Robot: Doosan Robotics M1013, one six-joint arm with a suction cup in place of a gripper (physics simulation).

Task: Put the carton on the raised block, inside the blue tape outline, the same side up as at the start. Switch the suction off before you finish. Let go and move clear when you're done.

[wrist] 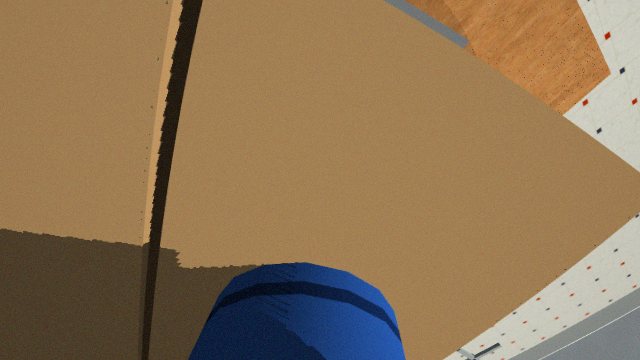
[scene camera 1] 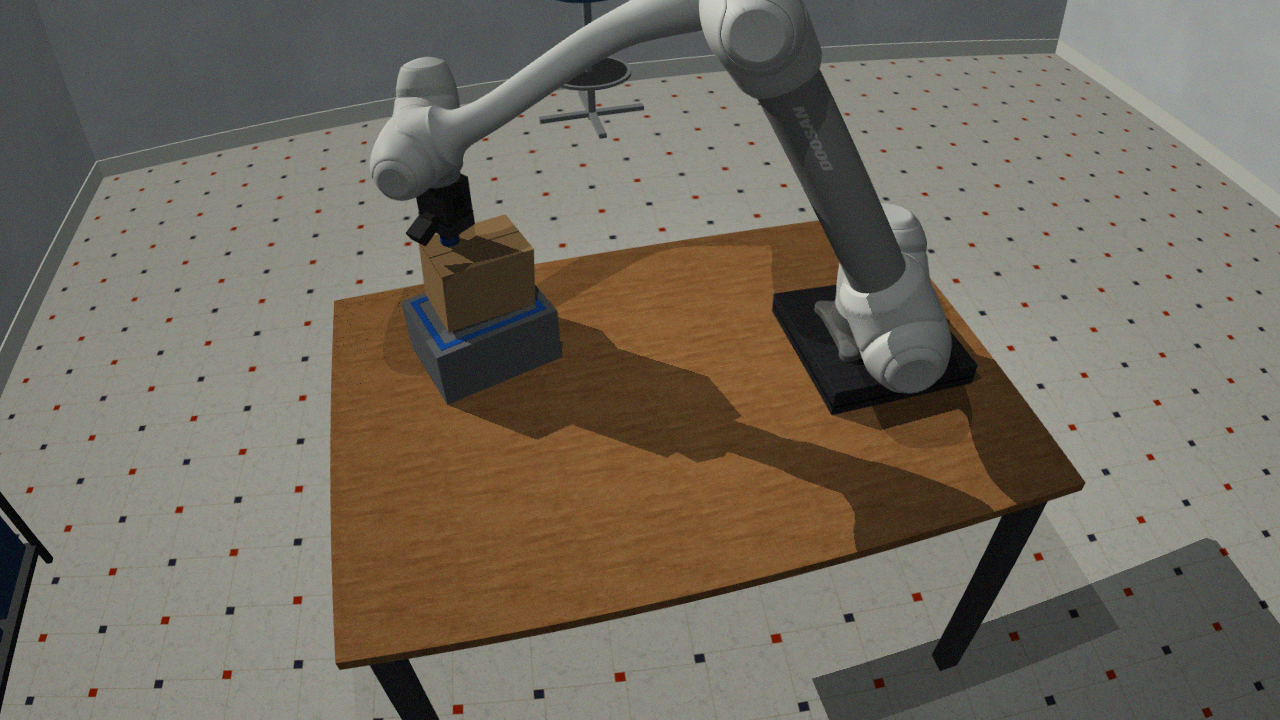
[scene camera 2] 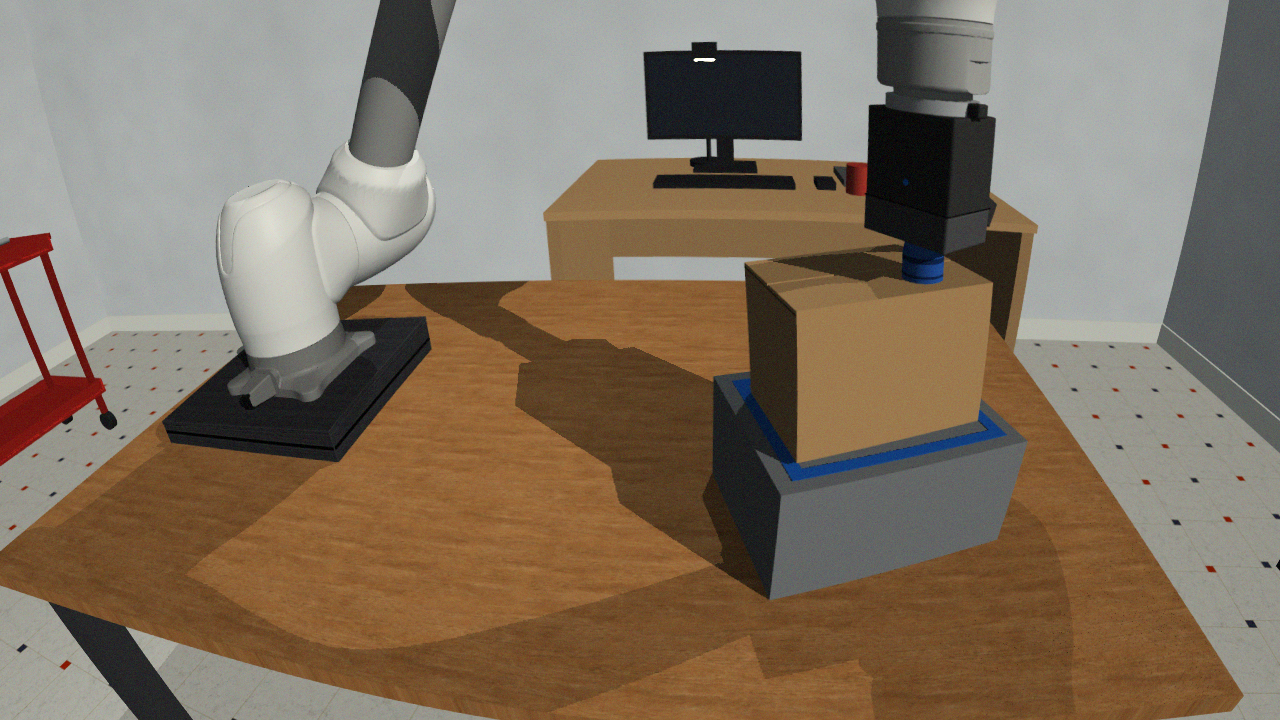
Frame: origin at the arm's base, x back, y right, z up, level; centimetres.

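Seen in the pictures: hand at its tool point: (wrist: 301, 280) (scene camera 1: 451, 246) (scene camera 2: 919, 290); arm's base at its link origin: (scene camera 2: 302, 366).
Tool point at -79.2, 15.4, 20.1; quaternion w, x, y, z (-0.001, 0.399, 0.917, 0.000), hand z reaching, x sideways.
Offsets run from my tool point to a thing's middle, as dx, dy, dz. Level surfaces: height alone.
The brown carton {+4.1, -1.4, -5.7} (scene camera 1: 487, 291) (scene camera 2: 886, 358) (wrist: 360, 150) stands level on the grey raised block {+3.0, -2.3, -18.9} (scene camera 1: 505, 360) (scene camera 2: 886, 528), flap seam on top. Its base appears to lie within the blue tape outline (scene camera 1: 492, 329) (scene camera 2: 895, 451), close to the tape on the side facing the robot base; its far edges are hidden. My suction cup (scene camera 1: 450, 240) (scene camera 2: 922, 265) (wrist: 300, 315) is pressed on the carton's top, off centre and beside the seam, and appears attached to it. The contact face of the cup is hidden.
The arm's black base plate (scene camera 1: 805, 349) (scene camera 2: 313, 429) sits at the other end of the wooden table {dz -24.9} (scene camera 1: 626, 528) (scene camera 2: 447, 555). A desk (scene camera 2: 626, 201) with a monitor (scene camera 2: 723, 96) and a red mug (scene camera 2: 856, 179) stands beyond. A red cart (scene camera 2: 67, 390) and a stool (scene camera 1: 599, 73) stand off the table.
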